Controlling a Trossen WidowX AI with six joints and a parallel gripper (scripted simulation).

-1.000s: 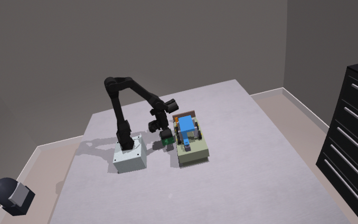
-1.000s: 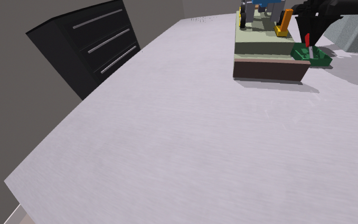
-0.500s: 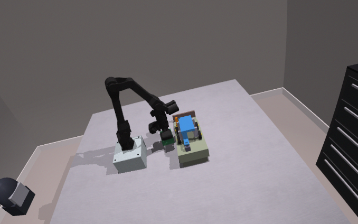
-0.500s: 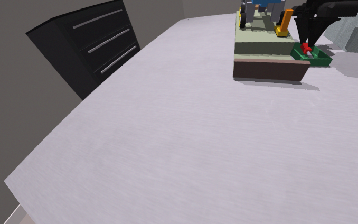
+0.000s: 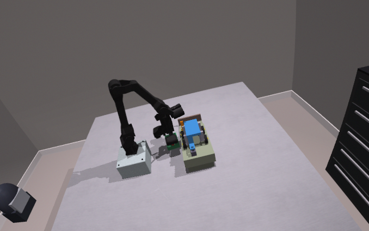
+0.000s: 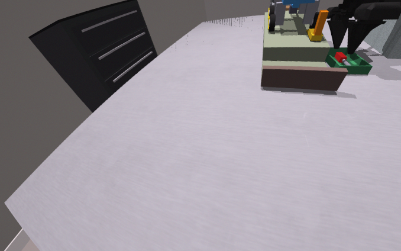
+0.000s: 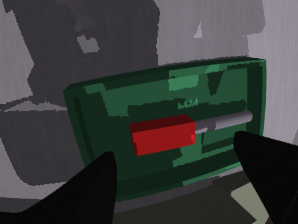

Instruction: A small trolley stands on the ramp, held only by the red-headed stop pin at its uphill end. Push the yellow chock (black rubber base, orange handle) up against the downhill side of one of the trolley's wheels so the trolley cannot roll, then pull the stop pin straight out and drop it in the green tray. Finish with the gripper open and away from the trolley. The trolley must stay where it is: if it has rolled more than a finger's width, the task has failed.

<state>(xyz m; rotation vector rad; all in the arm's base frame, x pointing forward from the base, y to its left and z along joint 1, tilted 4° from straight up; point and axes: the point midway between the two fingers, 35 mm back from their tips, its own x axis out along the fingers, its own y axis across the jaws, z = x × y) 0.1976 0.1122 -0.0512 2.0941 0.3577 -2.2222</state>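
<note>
My gripper tip is now 2 cm to the right of the red-headed stop pin, 2 cm above it and 1 cm past it. Also, from my gripper tip: ramp: 14 cm ahead, 8 cm to the right, 2 cm above; trolley: 14 cm ahead, 8 cm to the right, 8 cm above; green tray: 4 cm below, 1 cm to the left.
</note>
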